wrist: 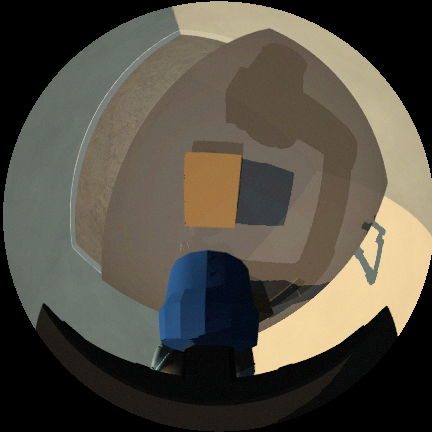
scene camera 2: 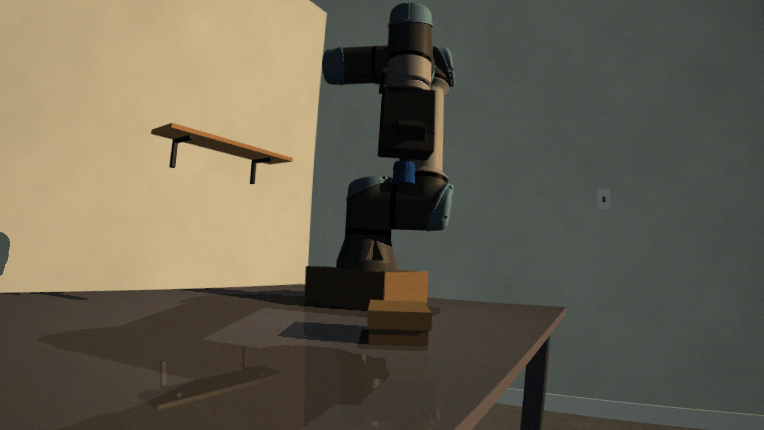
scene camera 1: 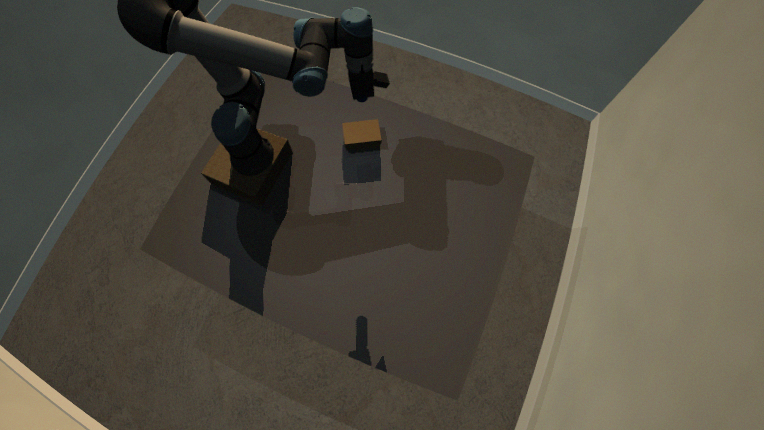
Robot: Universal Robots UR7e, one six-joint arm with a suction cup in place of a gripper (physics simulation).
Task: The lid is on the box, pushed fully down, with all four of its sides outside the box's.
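Seen in the pictures: end effector, tool point: (wrist: 209, 280) (scene camera 2: 403, 183); arm's base, origin of the base link: (scene camera 2: 366, 269) (scene camera 1: 252, 156).
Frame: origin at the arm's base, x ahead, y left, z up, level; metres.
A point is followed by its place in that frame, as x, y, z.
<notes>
The orange-brown lid (scene camera 1: 361, 130) @[0.310, 0.241, -0.037] (scene camera 2: 399, 320) @[0.370, 0.268, -0.050] (wrist: 212, 190) @[0.315, 0.236, -0.037] lies flat and level over the box (scene camera 2: 398, 338) @[0.368, 0.266, -0.076] on the table. In scene camera 2 the lid's side walls come down over the upper part of the box and stand slightly outside it; a darker strip of the box shows below the lid's lower edge. The far sides are hidden, and whether the box's rim touches the inside of the lid cannot be seen. My gripper, a blue suction cup (scene camera 1: 361, 98) @[0.318, 0.241, 0.155] (scene camera 2: 404, 173) (wrist: 207, 295), is open, holds nothing and hangs well above the lid, apart from it.
The arm's base stands on a wooden block (scene camera 1: 221, 166) @[-0.092, -0.071, -0.002] (scene camera 2: 344, 287) @[0.085, -0.009, -0.041], left of the box in scene camera 1 and behind it in scene camera 2. The table (scene camera 1: 470, 341) @[0.888, -0.325, -0.086] (scene camera 2: 481, 341) @[0.275, 0.365, -0.087] carries the arm's shadow. A wall shelf (scene camera 2: 224, 143) hangs at the back left.
</notes>
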